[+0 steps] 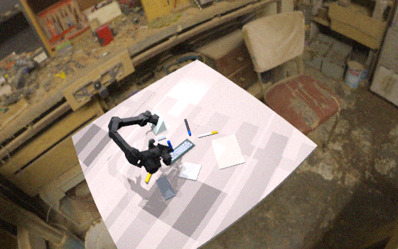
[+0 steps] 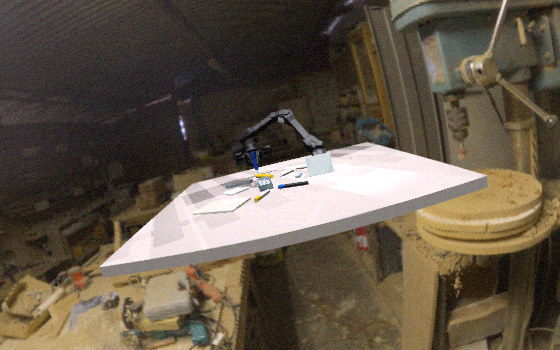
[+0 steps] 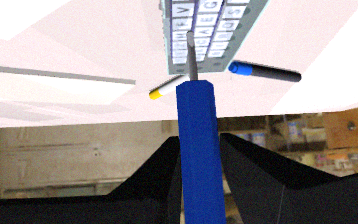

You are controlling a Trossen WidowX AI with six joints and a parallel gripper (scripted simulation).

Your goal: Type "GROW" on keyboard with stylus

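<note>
The yellow marker lies 30 mm behind my gripper tip, 170 mm to the right of it and 100 mm below it. The rest, counted from my gripper tip: blue stylus 10 mm below; blue-capped pen 110 mm behind, 190 mm to the left, 100 mm below; grey card 110 mm ahead, 170 mm to the right, 100 mm below.
</note>
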